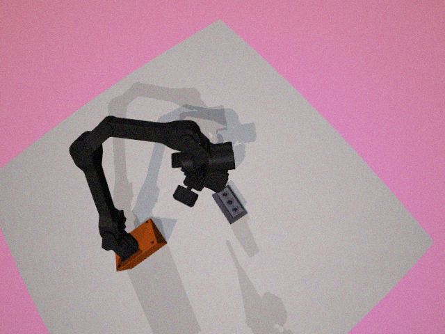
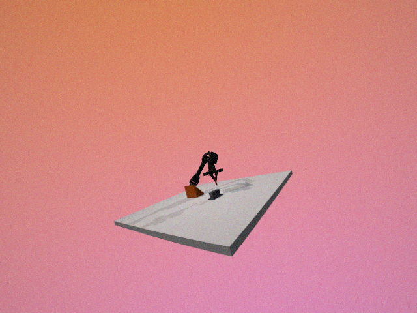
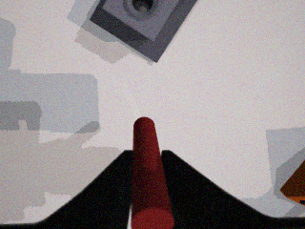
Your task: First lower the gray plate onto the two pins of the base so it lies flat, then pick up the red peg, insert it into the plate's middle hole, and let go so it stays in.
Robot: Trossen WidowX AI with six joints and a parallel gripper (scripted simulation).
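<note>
Now: the gray plate 10 cm to the right of my gripper tip, 8 cm below it and 3 cm ahead of it. From my gripper tip the other things lie so: red peg (right at my gripper tip).
</note>
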